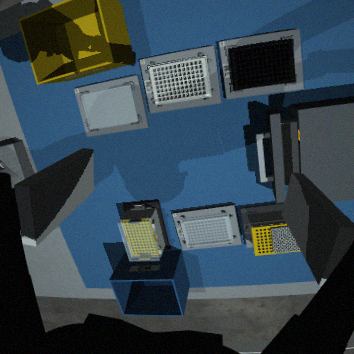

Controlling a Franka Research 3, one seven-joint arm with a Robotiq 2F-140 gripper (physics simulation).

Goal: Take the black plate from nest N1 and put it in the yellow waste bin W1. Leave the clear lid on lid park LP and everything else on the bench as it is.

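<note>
The black plate [262, 64] lies flat in a grey nest [298, 75] at the upper right; no nest label is readable. The yellow waste bin [77, 41] stands at the upper left, its inside partly in shadow. A clear, pale lid [109, 106] lies flat on a grey holder [82, 125] just below the bin; I cannot read its label. My gripper [187, 181] is wide open and empty, high above the bench, with one finger at the left and one at the right. The black plate is above and right of the space between the fingers.
A white plate [180, 80] sits in the middle nest. A clear-topped plate [207, 231], a yellow tip rack [267, 240] and a tilted yellow-welled plate [141, 238] stand along the near side. An open blue bin [150, 297] is at the near edge, a grey machine [327, 150] at the right.
</note>
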